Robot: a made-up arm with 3 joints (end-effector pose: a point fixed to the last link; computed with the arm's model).
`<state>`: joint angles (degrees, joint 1 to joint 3).
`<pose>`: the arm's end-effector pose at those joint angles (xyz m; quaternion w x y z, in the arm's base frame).
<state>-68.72 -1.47 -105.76</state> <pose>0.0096 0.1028 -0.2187 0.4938 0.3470 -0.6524 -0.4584</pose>
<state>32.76 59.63 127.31</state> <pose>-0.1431 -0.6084 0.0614 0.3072 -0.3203 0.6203 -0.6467</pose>
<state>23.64 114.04 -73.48</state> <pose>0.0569 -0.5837 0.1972 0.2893 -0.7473 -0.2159 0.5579</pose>
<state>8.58 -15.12 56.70</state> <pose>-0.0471 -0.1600 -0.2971 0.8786 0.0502 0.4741 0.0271</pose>
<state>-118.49 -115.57 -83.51</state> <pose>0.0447 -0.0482 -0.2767 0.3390 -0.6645 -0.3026 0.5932</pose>
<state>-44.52 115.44 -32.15</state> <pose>0.0749 -0.4466 -0.4691 0.7827 -0.5575 -0.2255 0.1606</pose>
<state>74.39 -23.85 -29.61</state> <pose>0.0742 -0.2446 0.0683 0.8743 -0.4127 -0.2311 0.1091</pose>
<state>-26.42 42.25 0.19</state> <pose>0.0503 -0.2496 -0.5134 0.9905 -0.1377 0.0016 -0.0002</pose>
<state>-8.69 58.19 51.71</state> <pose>-0.0375 -0.5322 -0.4072 0.8172 -0.3768 0.3960 -0.1826</pose>
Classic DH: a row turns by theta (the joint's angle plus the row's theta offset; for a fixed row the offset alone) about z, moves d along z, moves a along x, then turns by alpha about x. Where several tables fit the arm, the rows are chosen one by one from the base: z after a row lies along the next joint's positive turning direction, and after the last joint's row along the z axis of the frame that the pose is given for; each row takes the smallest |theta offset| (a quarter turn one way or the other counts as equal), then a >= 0, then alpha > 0; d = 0 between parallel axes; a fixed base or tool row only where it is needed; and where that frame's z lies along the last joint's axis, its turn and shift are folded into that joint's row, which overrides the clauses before.
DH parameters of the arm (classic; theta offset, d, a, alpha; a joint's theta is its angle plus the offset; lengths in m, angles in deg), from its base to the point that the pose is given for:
base (fixed): -90 0.0332 0 90
joint 1: -4.5 0 0.3544 0
joint 2: -85.5 0.0351 0.2649 90
joint 3: -90 0.1518 0.0856 90
tool (fixed): 0 -0.0706 0 0

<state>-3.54 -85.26 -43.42</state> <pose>0.0756 -0.0905 0.1300 0.6638 0.6500 -0.2643 -0.2588</pose>
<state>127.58 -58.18 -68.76</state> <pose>0.0617 0.0496 0.1139 0.6785 -0.4698 -0.4642 0.3215</pose>
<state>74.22 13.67 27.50</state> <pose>0.0082 -0.4840 0.2004 0.6994 -0.6741 0.1711 -0.1649</pose>
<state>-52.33 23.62 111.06</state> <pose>-0.1317 0.0927 -0.4707 0.5483 0.1403 0.7987 0.2044</pose>
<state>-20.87 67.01 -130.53</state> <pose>-0.0371 -0.3260 -0.3348 0.3850 -0.1640 -0.8356 0.3559</pose>
